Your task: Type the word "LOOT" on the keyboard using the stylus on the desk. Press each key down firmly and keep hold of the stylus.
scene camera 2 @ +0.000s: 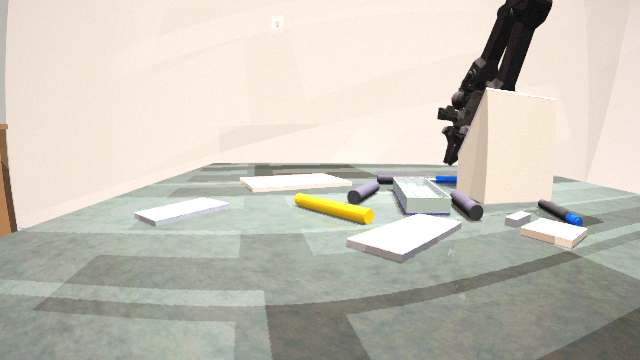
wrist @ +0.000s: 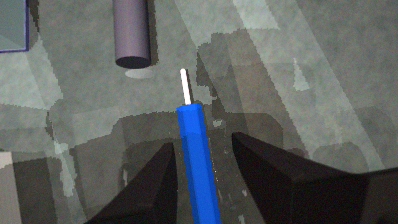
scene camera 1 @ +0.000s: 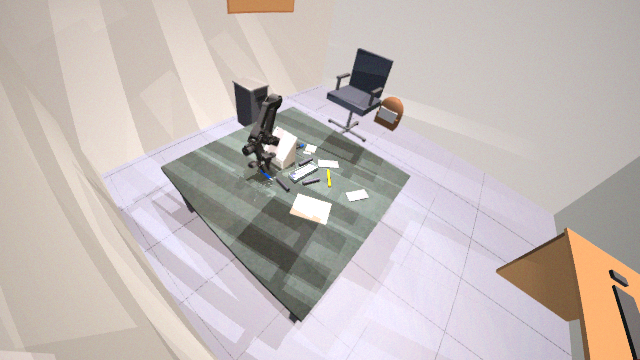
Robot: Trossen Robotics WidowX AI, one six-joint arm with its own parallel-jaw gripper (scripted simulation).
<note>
In view: my gripper (scene camera 2: 446,164) and a yellow cylinder (scene camera 2: 338,209).
My gripper shows as well in the wrist view (wrist: 203,145). The wrist view does not show the yellow cylinder: it is out of frame.
</note>
